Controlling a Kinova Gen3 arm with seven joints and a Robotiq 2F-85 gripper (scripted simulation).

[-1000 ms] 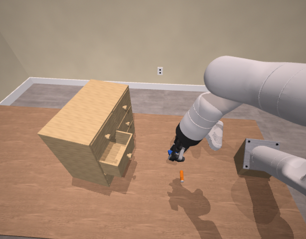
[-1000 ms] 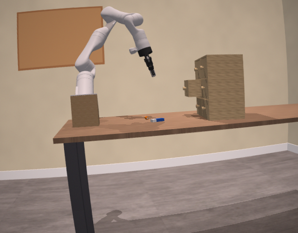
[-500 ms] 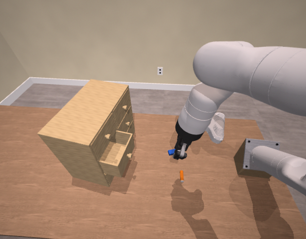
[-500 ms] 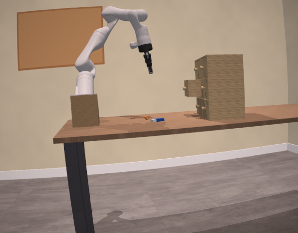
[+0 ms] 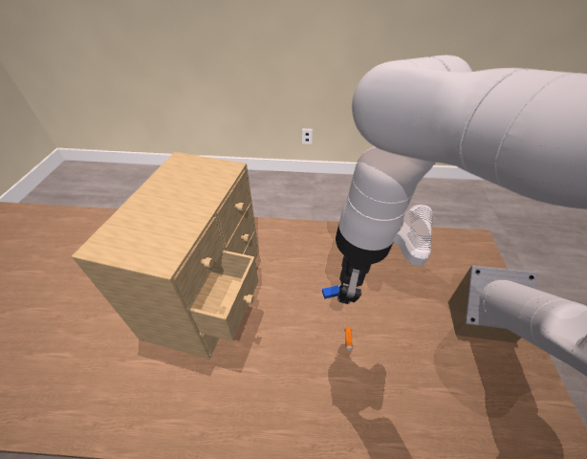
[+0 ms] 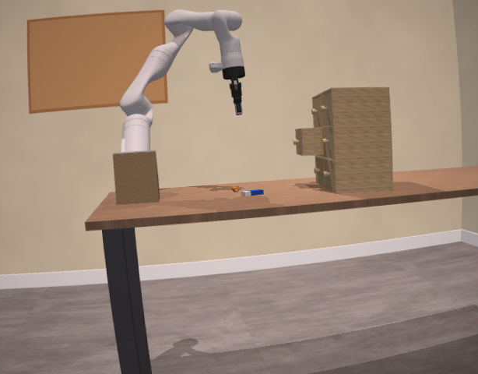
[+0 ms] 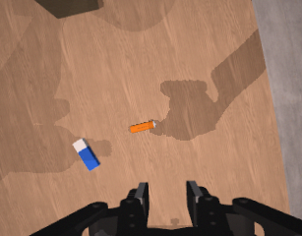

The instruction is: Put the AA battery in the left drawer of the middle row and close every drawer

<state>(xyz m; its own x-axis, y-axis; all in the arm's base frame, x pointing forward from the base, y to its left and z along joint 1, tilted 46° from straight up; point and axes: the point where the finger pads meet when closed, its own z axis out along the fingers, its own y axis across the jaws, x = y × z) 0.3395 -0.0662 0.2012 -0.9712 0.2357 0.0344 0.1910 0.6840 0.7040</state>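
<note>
My gripper is now 30 mm past the orange AA battery, 30 mm to the left of it and 260 mm above it. Also, from my hand: eraser (10 mm behind, 160 mm to the right, 260 mm below).
</note>
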